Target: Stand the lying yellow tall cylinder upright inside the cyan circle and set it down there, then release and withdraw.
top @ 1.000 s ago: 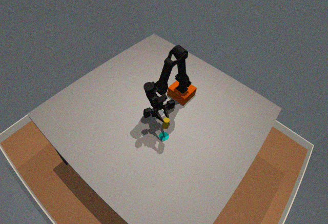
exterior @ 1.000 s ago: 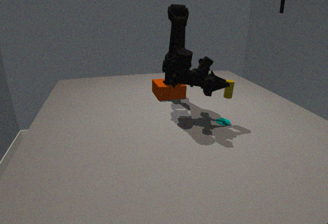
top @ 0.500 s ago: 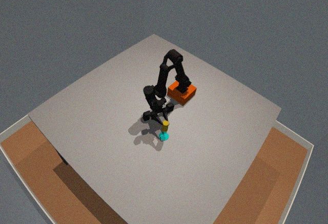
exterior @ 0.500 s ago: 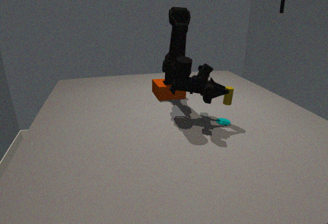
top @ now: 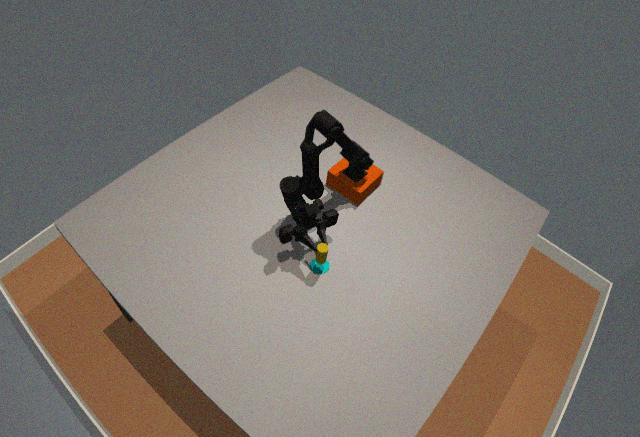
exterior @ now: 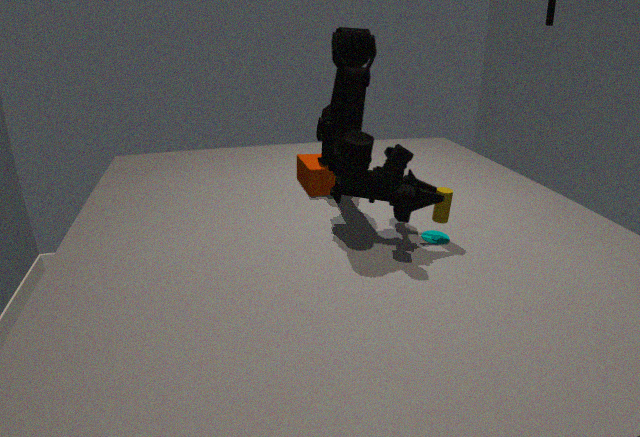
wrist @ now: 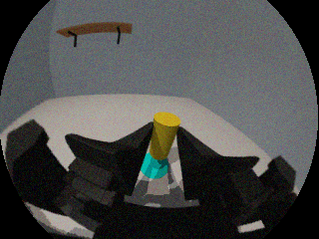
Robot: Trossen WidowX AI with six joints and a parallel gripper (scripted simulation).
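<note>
The cyan circle lies 10 cm below my gripper tip. The rest, counted from my gripper tip: yellow tall cylinder 2 cm below.
</note>
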